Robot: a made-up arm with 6 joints.
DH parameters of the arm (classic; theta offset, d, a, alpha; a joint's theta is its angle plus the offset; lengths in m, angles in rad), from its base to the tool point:
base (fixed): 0 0.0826 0 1.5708
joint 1: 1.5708 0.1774 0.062 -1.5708
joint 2: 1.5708 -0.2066 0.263 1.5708
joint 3: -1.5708 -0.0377 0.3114 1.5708
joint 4: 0 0.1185 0.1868 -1.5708
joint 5: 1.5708 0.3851 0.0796 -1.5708
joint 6: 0 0.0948 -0.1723 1.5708
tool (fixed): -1.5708 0.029 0 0
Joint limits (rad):
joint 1: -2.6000..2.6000
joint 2: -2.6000..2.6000
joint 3: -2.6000..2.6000
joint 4: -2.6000..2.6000
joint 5: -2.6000..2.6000
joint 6: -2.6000..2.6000
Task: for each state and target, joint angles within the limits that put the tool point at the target. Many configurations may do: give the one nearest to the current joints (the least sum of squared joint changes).
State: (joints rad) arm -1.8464 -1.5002 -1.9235 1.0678 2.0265 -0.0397
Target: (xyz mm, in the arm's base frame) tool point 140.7 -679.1 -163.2
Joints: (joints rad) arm -2.3132 -1.8846 -2.1983 1.2010 2.1792 0.2437
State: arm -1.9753 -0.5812 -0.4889 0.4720 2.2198 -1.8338
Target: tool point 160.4 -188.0 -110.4
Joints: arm -1.7756 -0.0359 -0.7752 0.8776 1.6571 -2.2467
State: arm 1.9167 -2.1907 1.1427 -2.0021 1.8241 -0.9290
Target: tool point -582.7 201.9 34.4
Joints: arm 2.6000 -1.7054 0.5480 -2.6000 2.1375 -0.8905
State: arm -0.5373 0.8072 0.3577 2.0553 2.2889 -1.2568
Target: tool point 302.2 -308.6 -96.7
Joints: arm -0.4722 1.2476 0.2371 2.6000 2.0448 -1.9034
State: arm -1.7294 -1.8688 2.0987 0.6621 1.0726 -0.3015
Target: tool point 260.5 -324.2 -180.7
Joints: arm -0.9875 -1.6957 1.1034 1.6158 0.9552 0.1615
